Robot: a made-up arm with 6 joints.
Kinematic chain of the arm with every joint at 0, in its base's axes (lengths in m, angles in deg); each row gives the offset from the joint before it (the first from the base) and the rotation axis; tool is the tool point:
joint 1: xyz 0 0 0.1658 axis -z
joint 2: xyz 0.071 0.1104 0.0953 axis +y
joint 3: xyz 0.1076 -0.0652 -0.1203 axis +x
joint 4: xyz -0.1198 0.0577 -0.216 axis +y
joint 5: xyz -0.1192 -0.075 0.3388 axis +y
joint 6: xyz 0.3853 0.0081 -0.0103 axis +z
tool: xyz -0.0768 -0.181 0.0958
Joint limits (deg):
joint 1: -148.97..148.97
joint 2: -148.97..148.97
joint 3: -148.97..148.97
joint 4: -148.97..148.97
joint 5: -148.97..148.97
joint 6: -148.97..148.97
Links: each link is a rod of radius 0.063 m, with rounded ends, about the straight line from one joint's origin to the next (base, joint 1, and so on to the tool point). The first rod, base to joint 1, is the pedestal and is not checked.
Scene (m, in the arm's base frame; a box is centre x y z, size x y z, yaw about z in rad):
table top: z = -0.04
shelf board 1: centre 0.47 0.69 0.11 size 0.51 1 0.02 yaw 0.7
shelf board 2: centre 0.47 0.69 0.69 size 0.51 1 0.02 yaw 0.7
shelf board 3: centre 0.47 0.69 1.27 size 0.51 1 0.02 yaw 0.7
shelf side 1: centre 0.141 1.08 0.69 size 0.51 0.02 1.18 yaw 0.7
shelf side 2: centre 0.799 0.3 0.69 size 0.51 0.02 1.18 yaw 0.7
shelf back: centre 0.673 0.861 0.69 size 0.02 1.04 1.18 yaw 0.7
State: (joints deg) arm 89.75 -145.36 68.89 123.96 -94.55 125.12
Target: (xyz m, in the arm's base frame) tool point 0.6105 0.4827 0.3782
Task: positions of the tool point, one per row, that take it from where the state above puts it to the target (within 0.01 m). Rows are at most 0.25 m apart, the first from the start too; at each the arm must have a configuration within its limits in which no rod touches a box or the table.
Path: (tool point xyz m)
1: 0.3774 0.3291 1.0458
2: 0.2007 0.2167 0.9888
3: 0.2358 0.2654 1.0252
4: 0.2760 0.2909 1.0031
5: 0.3140 0.2970 0.9203
6: 0.3374 0.2859 0.7803
7: 0.3323 0.2577 0.5937
8: 0.2868 0.2100 0.3782
9: 0.3769 0.3088 0.4155
10: 0.4877 0.4070 0.4111
11: 0.6105 0.4827 0.3781

